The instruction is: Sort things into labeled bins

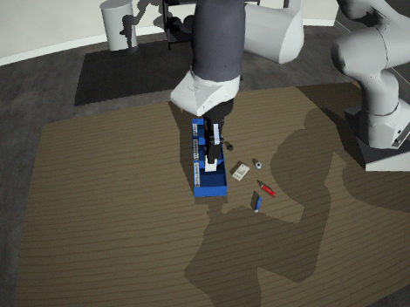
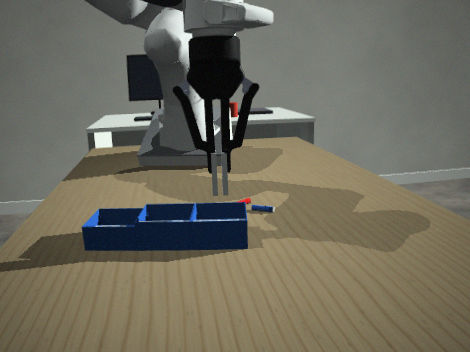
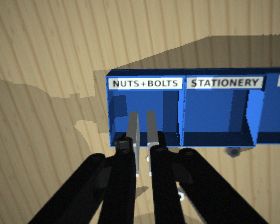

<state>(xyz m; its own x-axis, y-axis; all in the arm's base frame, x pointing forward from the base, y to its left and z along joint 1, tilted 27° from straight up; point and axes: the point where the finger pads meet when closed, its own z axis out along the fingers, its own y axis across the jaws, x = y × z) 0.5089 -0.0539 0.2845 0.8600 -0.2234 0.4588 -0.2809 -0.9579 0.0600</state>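
Now: the white domino 9 cm behind my hand and 10 cm below it. Round my hand: dark nut: 11 cm behind, 9 cm to the right, 10 cm below; then white nut: 15 cm behind, 1 cm to the left, 10 cm below; then blue cylinder: 9 cm behind, 12 cm to the left, 10 cm below.
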